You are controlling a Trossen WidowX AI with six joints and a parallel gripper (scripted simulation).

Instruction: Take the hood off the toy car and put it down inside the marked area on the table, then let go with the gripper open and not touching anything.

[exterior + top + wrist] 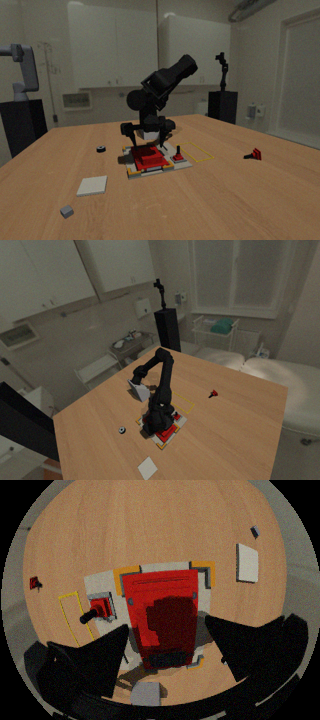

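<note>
Now: gripper tip 2 cm above the red hood. The rest, counted from my gripper tip: white flat tile: 8 cm ahead, 19 cm to the right, 6 cm below; then black wheel: 19 cm behind, 19 cm to the right, 5 cm below.
</note>
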